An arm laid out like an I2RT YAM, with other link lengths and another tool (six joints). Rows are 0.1 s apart.
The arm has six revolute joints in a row. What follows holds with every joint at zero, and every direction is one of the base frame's.
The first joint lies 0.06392 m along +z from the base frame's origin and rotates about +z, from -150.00 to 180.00 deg.
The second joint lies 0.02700 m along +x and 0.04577 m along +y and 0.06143 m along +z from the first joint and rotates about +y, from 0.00 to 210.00 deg.
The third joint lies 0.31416 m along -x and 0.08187 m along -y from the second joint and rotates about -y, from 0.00 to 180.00 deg.
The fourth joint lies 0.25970 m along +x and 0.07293 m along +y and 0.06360 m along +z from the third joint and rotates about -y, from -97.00 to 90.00 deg.
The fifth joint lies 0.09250 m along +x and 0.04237 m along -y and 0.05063 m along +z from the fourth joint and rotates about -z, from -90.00 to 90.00 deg.
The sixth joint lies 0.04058 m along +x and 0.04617 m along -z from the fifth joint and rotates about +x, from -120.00 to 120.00 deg.
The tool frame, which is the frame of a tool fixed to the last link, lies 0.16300 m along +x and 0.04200 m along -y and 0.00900 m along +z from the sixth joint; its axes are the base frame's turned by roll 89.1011, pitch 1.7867 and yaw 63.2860 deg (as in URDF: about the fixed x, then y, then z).
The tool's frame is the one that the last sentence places.
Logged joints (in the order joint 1, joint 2, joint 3, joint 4, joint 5, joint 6), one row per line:
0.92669 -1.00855 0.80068 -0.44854 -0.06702 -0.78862
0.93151 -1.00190 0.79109 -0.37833 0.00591 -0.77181
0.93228 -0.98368 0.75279 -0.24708 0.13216 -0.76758
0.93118 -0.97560 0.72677 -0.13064 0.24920 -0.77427
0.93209 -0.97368 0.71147 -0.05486 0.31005 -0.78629
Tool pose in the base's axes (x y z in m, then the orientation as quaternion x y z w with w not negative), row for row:
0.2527 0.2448 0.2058 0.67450 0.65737 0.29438 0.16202
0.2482 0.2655 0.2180 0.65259 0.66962 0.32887 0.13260
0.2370 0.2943 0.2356 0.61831 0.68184 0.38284 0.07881
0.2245 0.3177 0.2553 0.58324 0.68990 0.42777 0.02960
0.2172 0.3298 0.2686 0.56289 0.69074 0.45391 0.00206
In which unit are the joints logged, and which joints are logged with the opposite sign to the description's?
The joints are logged in radians. Opposite sign: joint 2, joint 5, joint 6.
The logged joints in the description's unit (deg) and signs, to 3 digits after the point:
53.095 57.786 45.876 -25.699 3.840 45.185
53.372 57.405 45.326 -21.677 -0.339 44.221
53.416 56.361 43.132 -14.157 -7.572 43.979
53.353 55.898 41.641 -7.485 -14.278 44.362
53.405 55.788 40.764 -3.143 -17.765 45.051

